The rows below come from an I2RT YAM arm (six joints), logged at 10 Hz.
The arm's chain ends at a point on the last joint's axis. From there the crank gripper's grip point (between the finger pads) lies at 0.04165 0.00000 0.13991 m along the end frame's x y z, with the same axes.
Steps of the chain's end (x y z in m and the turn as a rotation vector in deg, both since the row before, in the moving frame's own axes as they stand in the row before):
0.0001, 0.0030, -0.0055, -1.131, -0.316, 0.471
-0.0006, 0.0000, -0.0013, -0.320, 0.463, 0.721
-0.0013, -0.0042, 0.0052, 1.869, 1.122, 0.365
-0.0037, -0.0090, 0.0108, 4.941, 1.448, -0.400
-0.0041, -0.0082, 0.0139, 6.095, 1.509, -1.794
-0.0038, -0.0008, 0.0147, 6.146, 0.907, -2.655
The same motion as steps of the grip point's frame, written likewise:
-0.0007, 0.0061, -0.0053, -1.131, -0.316, 0.471
0.0005, 0.0013, -0.0016, -0.320, 0.463, 0.721
0.0014, -0.0085, 0.0043, 1.869, 1.122, 0.365
-0.0002, -0.0213, 0.0092, 4.941, 1.448, -0.400
-0.0007, -0.0244, 0.0119, 6.095, 1.509, -1.794
-0.0020, -0.0177, 0.0131, 6.146, 0.907, -2.655

